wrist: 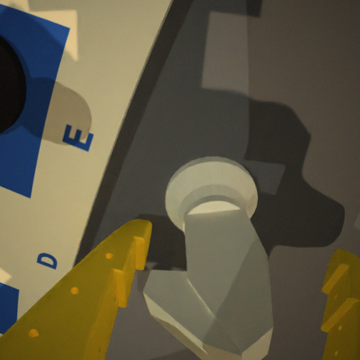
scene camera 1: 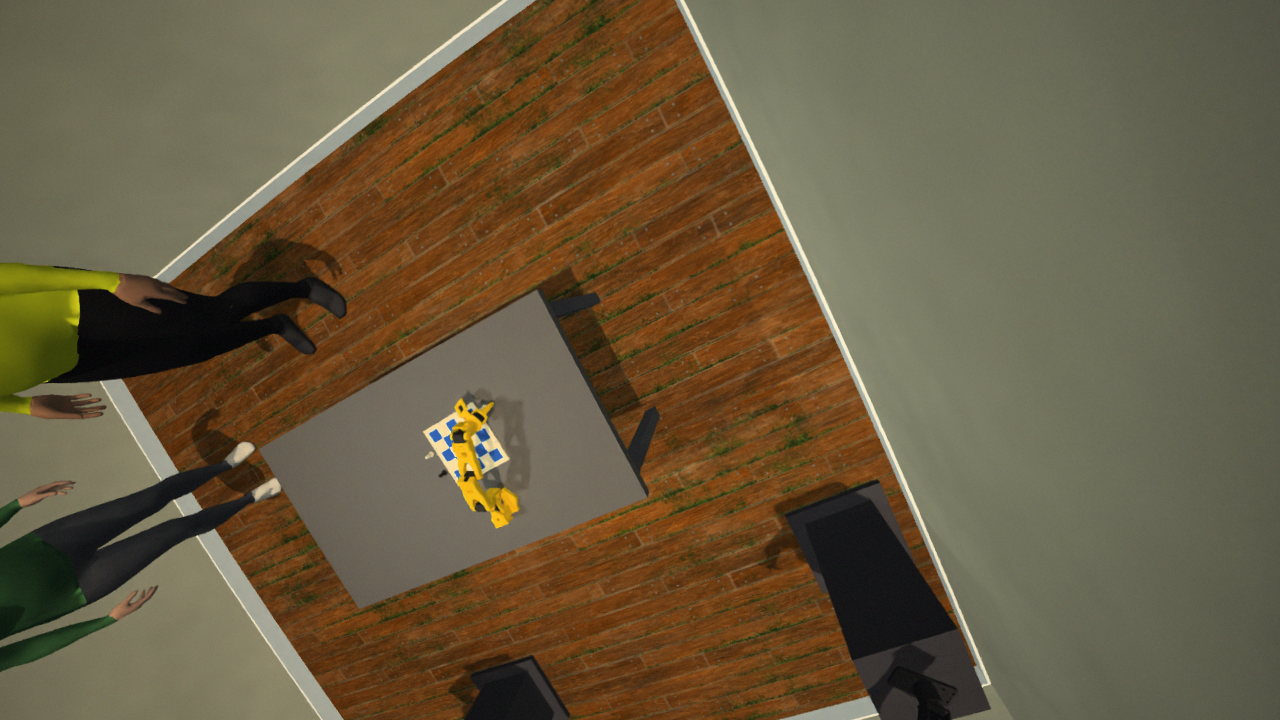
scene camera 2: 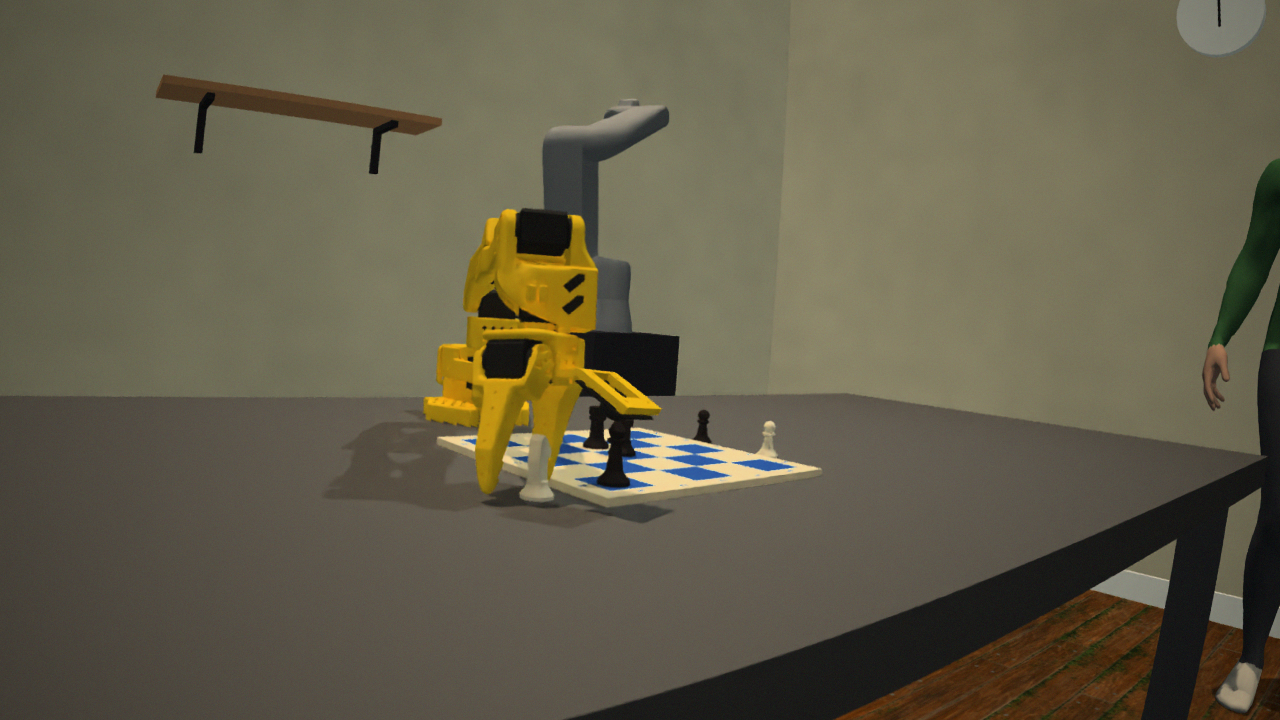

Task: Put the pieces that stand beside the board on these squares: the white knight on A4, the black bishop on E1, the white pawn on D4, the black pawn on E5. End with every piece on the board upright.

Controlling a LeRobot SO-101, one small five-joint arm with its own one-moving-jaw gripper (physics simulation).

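Places are measured from the arm's base along level axes (x back, y left, z down), in metres.
Pixels of known places: end effector, tool point: (scene camera 1: 484, 413) (scene camera 2: 537, 483); arm's base, origin of the base link: (scene camera 1: 501, 496).
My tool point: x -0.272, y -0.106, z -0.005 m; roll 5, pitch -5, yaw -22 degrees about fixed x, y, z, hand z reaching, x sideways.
Observation:
Ahead of a thing's pixels: the offset from my tool point to its middle.
The white knight @[dy -0.008, dx -0.014, dz -0.015 m] (scene camera 2: 536, 465) (wrist: 225, 260) stands upright on the table, just off the board's edge by the letters D and E. My gripper (scene camera 2: 519, 484) (wrist: 245, 240) is open, low over the table, with one jaw on each side of the knight. In the wrist view a gap shows between the knight and each jaw. The white pawn @[dy +0.258, dx +0.042, dz -0.011 m] (scene camera 2: 768, 438) (scene camera 1: 428, 454) and the black pawn @[dy +0.249, dx +0.118, dz -0.011 m] (scene camera 2: 703, 426) (scene camera 1: 442, 472) stand beside the board's far side. The black bishop cannot be told for certain among the black pieces.
The blue and cream board (scene camera 2: 810, 470) (scene camera 1: 501, 461) lies beside the gripper. A tall black piece @[dy +0.046, dx -0.019, dz -0.023 m] (scene camera 2: 614, 461) (wrist: 7, 85) stands on its blue corner square by the letter E. Two more black pieces, one at left (scene camera 2: 595, 429), stand behind it, partly hidden by the arm.

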